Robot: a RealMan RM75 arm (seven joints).
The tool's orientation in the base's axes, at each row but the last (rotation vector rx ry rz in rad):
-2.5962 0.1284 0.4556
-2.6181 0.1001 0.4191
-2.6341 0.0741 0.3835
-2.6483 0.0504 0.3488
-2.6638 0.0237 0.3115
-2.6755 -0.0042 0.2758
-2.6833 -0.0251 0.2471
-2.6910 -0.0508 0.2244
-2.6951 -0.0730 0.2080
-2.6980 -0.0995 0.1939
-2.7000 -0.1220 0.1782
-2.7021 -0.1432 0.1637
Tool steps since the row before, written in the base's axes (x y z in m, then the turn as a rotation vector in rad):
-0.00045 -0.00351 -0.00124 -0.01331 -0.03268 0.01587
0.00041 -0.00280 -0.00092 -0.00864 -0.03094 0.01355
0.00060 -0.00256 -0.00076 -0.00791 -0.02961 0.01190
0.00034 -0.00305 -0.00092 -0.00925 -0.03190 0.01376
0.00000 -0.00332 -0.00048 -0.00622 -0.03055 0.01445
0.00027 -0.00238 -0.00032 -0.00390 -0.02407 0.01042
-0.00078 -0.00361 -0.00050 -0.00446 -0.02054 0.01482
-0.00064 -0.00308 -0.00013 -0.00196 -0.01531 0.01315
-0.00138 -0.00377 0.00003 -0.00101 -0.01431 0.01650
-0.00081 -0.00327 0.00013 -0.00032 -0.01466 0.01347
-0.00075 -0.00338 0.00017 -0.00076 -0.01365 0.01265
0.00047 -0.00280 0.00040 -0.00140 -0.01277 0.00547
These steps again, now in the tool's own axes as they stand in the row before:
0.00002 0.00371 -0.00057 -0.01772 0.02353 -0.02509
0.00066 0.00282 -0.00067 -0.01255 0.02237 -0.02362
0.00075 0.00254 -0.00069 -0.01137 0.02184 -0.02179
0.00049 0.00309 -0.00067 -0.01319 0.02318 -0.02411
-0.00001 0.00319 -0.00105 -0.01034 0.02146 -0.02476
0.00021 0.00227 -0.00080 -0.00698 0.01729 -0.01886
-0.00089 0.00349 -0.00097 -0.00808 0.01222 -0.02114
-0.00083 0.00284 -0.00108 -0.00499 0.00821 -0.01786
-0.00168 0.00337 -0.00139 -0.00442 0.00589 -0.02059
-0.00114 0.00287 -0.00135 -0.00341 0.00752 -0.01812
-0.00114 0.00294 -0.00144 -0.00364 0.00693 -0.01690
0.00008 0.00240 -0.00157 -0.00350 0.00912 -0.00998

